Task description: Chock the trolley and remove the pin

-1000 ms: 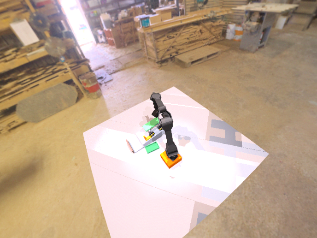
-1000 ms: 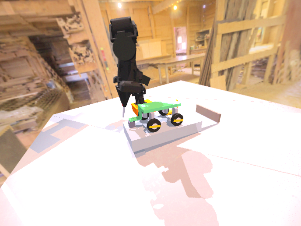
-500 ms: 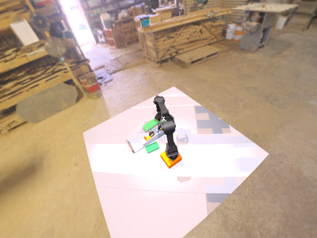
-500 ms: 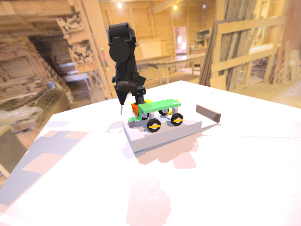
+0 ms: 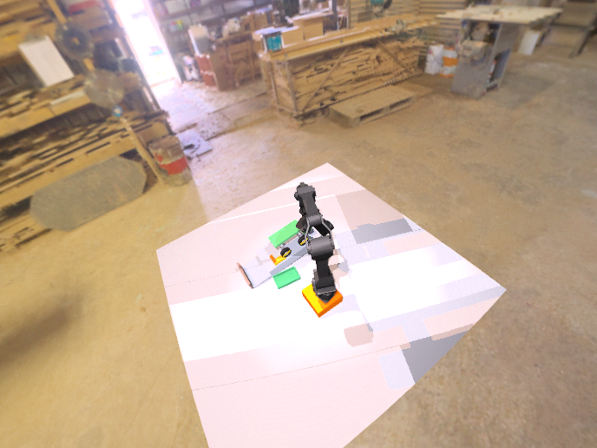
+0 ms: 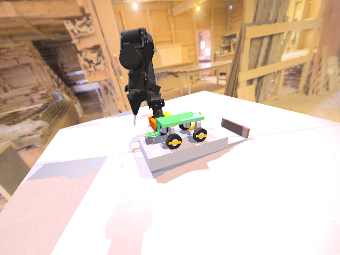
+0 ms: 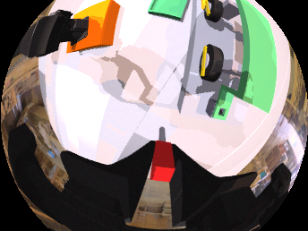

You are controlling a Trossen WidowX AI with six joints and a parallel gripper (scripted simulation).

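Now: gripper tip 2 cm short of the green tray, 24 cm to the right of it and 19 cm above it. The rest, counted from my gripper tip: grey ramp: 13 cm ahead, 12 cm to the left, 13 cm below; then trolley: 13 cm ahead, 11 cm to the left, 6 cm below; then red-headed stop pin: right at my gripper tip.
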